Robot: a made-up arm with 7 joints. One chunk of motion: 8 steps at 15 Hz.
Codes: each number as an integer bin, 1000 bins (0 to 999) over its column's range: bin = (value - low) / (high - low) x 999, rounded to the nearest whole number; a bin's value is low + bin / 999 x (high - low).
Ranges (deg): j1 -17..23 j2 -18..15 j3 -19..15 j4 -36..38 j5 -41..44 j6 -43..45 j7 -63..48
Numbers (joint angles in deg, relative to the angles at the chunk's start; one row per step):
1: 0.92 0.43 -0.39 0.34 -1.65 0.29 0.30
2: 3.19 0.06 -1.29 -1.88 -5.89 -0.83 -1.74
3: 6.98 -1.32 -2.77 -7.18 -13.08 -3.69 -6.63
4: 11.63 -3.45 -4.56 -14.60 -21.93 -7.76 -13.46
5: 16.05 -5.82 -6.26 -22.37 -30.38 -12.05 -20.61
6: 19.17 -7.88 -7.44 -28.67 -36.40 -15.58 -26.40
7: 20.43 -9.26 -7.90 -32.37 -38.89 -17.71 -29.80
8: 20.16 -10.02 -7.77 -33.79 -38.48 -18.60 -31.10
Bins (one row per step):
1: 448 558 547 491 462 491 570
2: 504 547 520 461 413 479 551
3: 599 505 477 389 328 446 507
4: 715 440 424 289 224 400 446
5: 825 369 374 184 125 351 382
6: 903 306 340 99 54 311 329
7: 935 265 326 49 25 287 299
8: 928 242 330 30 30 277 287

